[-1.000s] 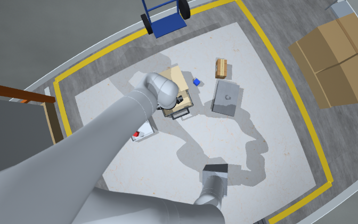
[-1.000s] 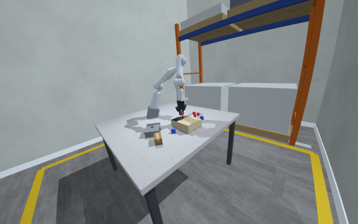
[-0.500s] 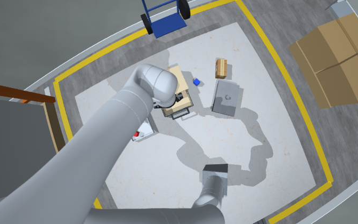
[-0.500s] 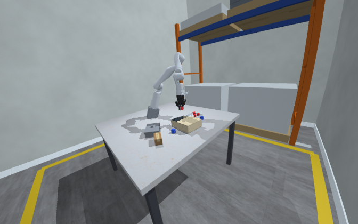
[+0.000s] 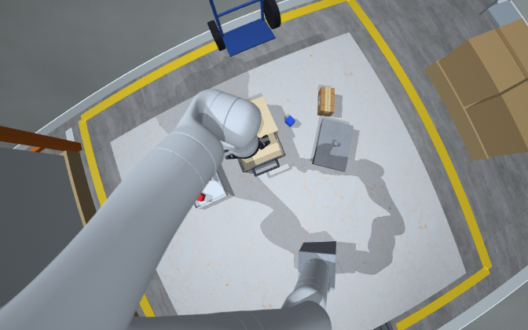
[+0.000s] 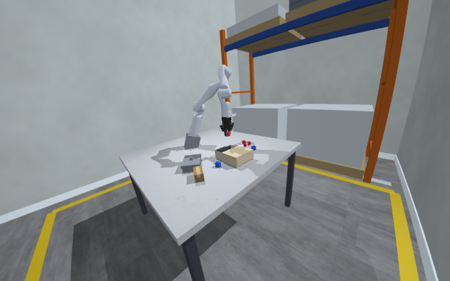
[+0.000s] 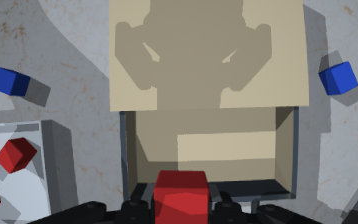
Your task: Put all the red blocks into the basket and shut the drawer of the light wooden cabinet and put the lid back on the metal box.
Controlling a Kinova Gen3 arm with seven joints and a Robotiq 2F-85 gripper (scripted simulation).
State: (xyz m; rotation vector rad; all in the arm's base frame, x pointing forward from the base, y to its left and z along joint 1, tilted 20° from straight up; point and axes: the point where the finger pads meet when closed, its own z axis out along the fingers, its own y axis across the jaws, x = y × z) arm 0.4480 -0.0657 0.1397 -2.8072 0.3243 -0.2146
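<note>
Right now the basket is 1 cm ahead of my hand, 24 cm to the left of it and 18 cm below it. The rest, counted from my hand: light wooden cabinet 7 cm ahead, 4 cm to the right, 15 cm below; then lid 12 cm behind, 30 cm to the right, 14 cm below; then drawer 1 cm ahead, 3 cm to the right, 15 cm below.
</note>
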